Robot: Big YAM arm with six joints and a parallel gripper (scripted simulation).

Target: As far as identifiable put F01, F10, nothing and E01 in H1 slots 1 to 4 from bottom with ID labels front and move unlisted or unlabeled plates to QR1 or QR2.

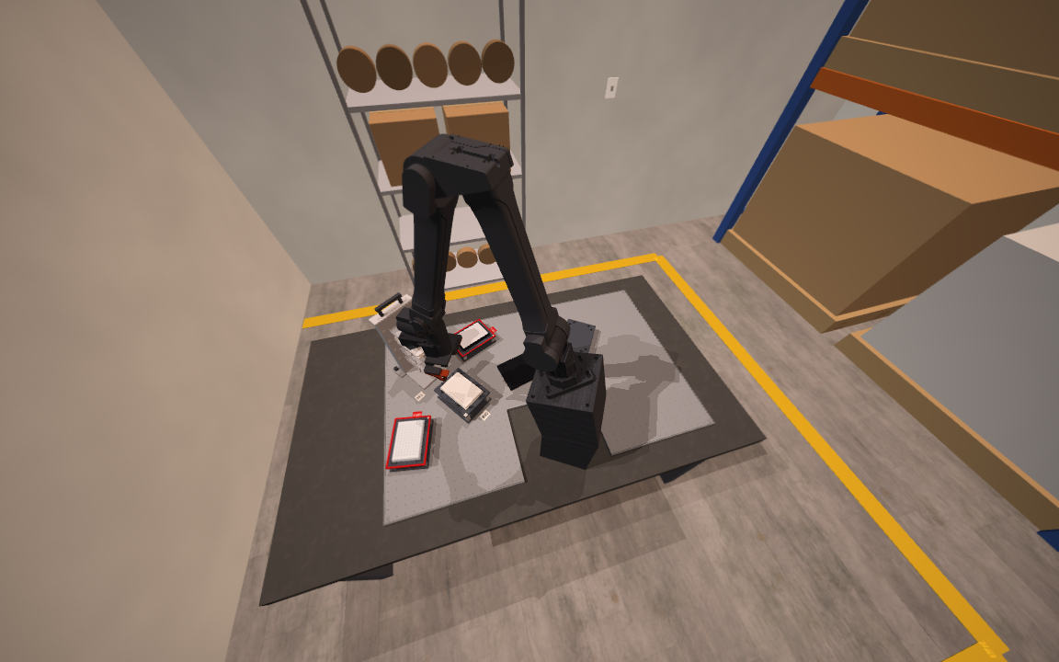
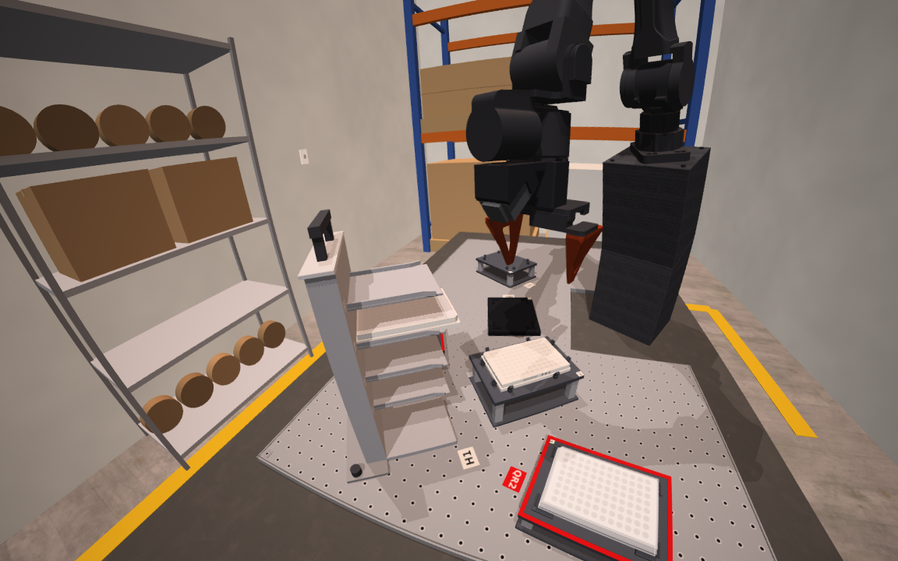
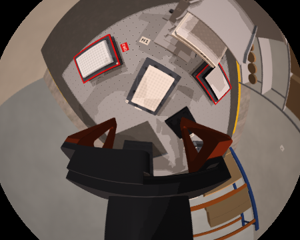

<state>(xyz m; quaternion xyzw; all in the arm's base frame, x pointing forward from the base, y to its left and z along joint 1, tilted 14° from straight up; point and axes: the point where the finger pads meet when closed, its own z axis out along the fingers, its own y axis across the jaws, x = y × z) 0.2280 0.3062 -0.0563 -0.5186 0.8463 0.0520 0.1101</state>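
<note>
My hand is 19 cm above the dark regrip nest, 1 cm to the left of it and 1 cm short of it. Also, from my hand: H1 deck label: 25 cm below, 15 cm to the left, 6 cm ahead; quarantine nest QR2: 21 cm below, 18 cm to the left, 11 cm behind; plate hotel H1: 23 cm ahead, 14 cm to the left, 10 cm below.
</note>
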